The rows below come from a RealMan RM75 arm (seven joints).
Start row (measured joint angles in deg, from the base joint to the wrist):
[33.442, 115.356, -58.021, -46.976, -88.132, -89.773, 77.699]
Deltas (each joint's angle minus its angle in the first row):
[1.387, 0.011, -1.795, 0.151, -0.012, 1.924, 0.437]
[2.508, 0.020, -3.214, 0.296, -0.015, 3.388, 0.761]
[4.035, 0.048, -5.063, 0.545, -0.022, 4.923, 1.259]
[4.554, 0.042, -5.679, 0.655, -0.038, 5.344, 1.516]
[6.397, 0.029, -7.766, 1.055, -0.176, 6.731, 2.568]
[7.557, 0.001, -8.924, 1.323, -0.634, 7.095, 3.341]
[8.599, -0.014, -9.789, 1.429, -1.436, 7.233, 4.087]
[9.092, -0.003, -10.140, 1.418, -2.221, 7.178, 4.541]
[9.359, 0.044, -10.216, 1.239, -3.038, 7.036, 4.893]
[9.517, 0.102, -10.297, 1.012, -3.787, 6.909, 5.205]
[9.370, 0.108, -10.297, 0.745, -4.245, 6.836, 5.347]
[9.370, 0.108, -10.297, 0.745, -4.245, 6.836, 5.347]
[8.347, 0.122, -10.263, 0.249, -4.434, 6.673, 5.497]
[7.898, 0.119, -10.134, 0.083, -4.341, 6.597, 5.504]
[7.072, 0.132, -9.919, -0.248, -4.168, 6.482, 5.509]
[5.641, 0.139, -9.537, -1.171, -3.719, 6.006, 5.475]
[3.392, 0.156, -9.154, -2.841, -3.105, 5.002, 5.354]
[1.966, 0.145, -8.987, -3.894, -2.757, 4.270, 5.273]
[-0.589, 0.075, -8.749, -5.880, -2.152, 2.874, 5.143]
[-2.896, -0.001, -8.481, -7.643, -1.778, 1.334, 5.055]
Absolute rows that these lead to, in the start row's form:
[34.829, 115.367, -59.816, -46.825, -88.144, -87.849, 78.136]
[35.950, 115.376, -61.235, -46.680, -88.147, -86.385, 78.460]
[37.477, 115.404, -63.084, -46.431, -88.154, -84.850, 78.958]
[37.996, 115.398, -63.700, -46.321, -88.170, -84.429, 79.215]
[39.839, 115.385, -65.787, -45.921, -88.308, -83.042, 80.267]
[40.999, 115.357, -66.945, -45.653, -88.766, -82.678, 81.040]
[42.041, 115.342, -67.810, -45.547, -89.568, -82.540, 81.786]
[42.534, 115.353, -68.161, -45.558, -90.353, -82.595, 82.240]
[42.801, 115.400, -68.237, -45.737, -91.170, -82.737, 82.592]
[42.959, 115.458, -68.318, -45.964, -91.919, -82.864, 82.904]
[42.812, 115.464, -68.318, -46.231, -92.377, -82.937, 83.046]
[42.812, 115.464, -68.318, -46.231, -92.377, -82.937, 83.046]
[41.789, 115.478, -68.284, -46.727, -92.566, -83.100, 83.196]
[41.340, 115.475, -68.155, -46.893, -92.473, -83.176, 83.203]
[40.514, 115.488, -67.940, -47.224, -92.300, -83.291, 83.208]
[39.083, 115.495, -67.558, -48.147, -91.851, -83.767, 83.174]
[36.834, 115.512, -67.175, -49.817, -91.237, -84.771, 83.053]
[35.408, 115.501, -67.008, -50.870, -90.889, -85.503, 82.972]
[32.853, 115.431, -66.770, -52.856, -90.284, -86.899, 82.842]
[30.546, 115.355, -66.502, -54.619, -89.910, -88.439, 82.754]

